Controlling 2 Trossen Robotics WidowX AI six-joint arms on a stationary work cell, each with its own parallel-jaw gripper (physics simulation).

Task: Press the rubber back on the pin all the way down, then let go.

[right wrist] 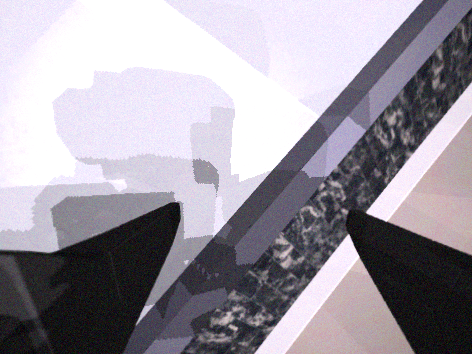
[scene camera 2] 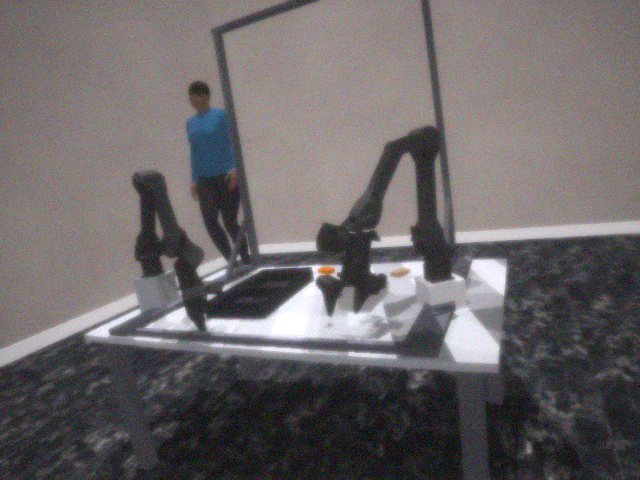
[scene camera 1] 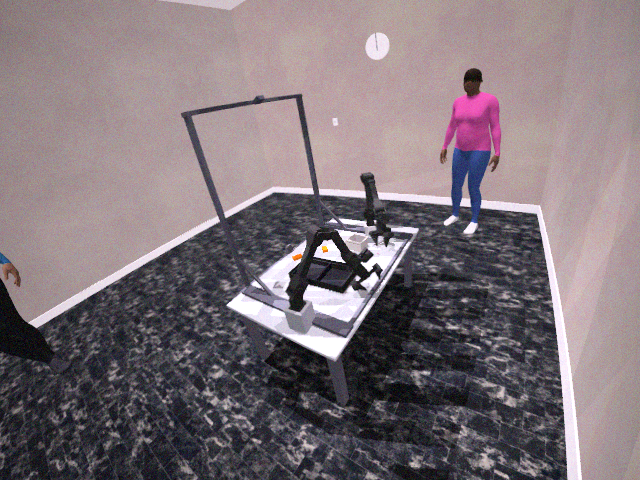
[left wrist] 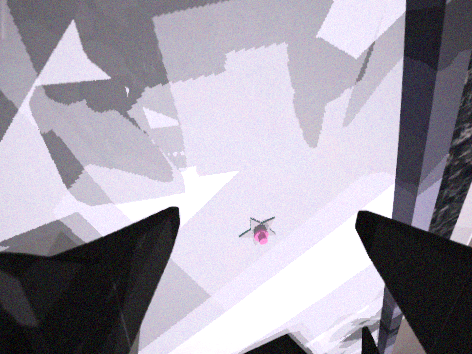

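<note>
The pin is a tiny upright piece with thin, dark, star-like legs. Its pink rubber is on top, between and a little below the left fingertips in the left wrist view. How far down the rubber sits is too small to tell. My left gripper is open and empty, pointing down above the table, with the pin below its fingertips. My right gripper is open and empty over the table's edge rail, well away from the pin. The pin is not discernible in scene camera 1.
A black divided tray lies between the arms. A pale open box stands near the left gripper. Orange pieces lie on the far side. A dark rail runs along the table edge. A tall frame stands over the table.
</note>
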